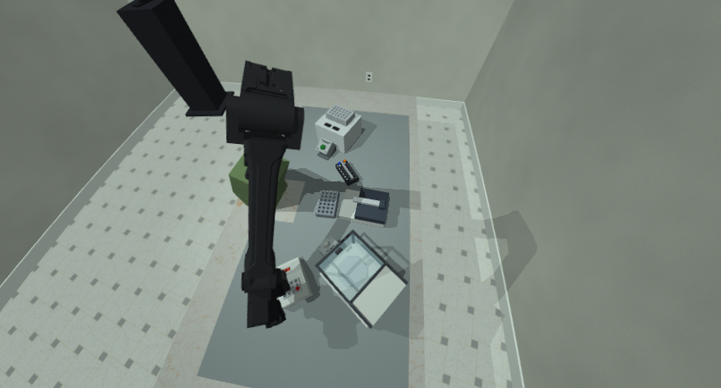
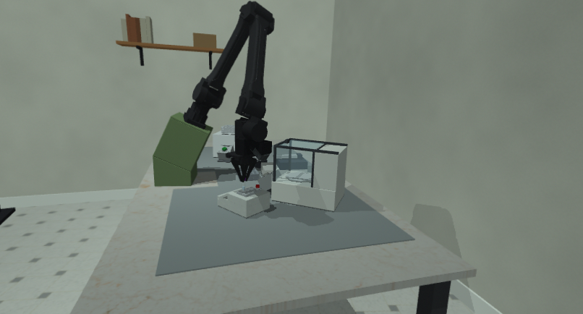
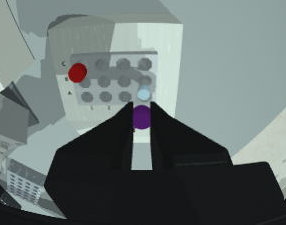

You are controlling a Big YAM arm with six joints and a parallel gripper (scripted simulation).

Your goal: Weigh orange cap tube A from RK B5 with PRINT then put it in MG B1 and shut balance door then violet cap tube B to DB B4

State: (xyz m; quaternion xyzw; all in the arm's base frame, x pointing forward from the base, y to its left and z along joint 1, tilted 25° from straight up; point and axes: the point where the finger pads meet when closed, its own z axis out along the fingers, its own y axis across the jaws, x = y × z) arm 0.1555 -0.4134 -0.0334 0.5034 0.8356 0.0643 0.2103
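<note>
The tube B is 20 mm below my hand. Round my hand: red-capped tube: 50 mm below, 50 mm ahead, 10 mm to the left; balance pan: 240 mm ahead, 70 mm to the left, 40 mm below; dry block DB: 80 mm below, 30 mm to the left, 10 mm ahead.
</note>
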